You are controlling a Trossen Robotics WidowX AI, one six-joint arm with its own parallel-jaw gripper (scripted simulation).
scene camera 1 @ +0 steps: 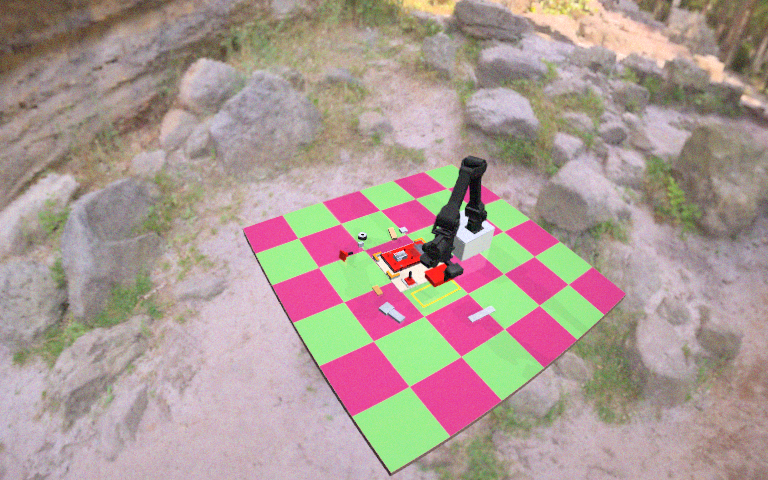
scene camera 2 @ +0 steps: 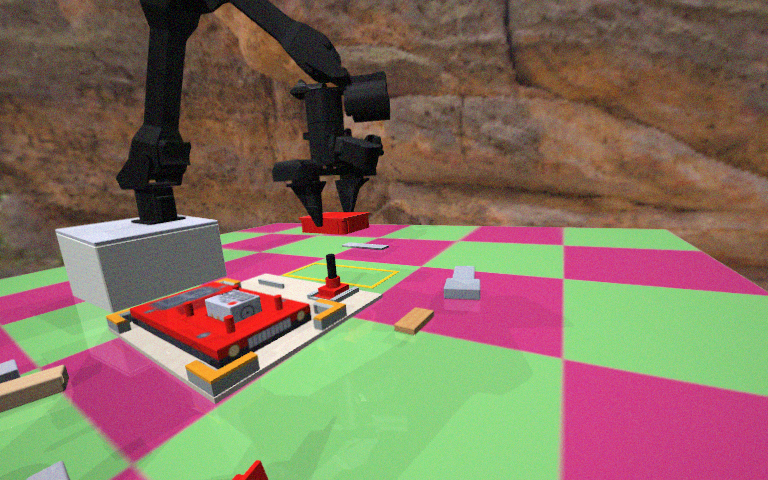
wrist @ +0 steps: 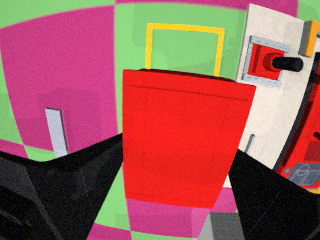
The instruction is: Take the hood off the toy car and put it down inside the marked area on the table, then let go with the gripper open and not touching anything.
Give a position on a hood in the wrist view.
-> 181, 130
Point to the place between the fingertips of the gripper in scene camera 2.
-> At 335, 222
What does the gripper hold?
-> A hood.
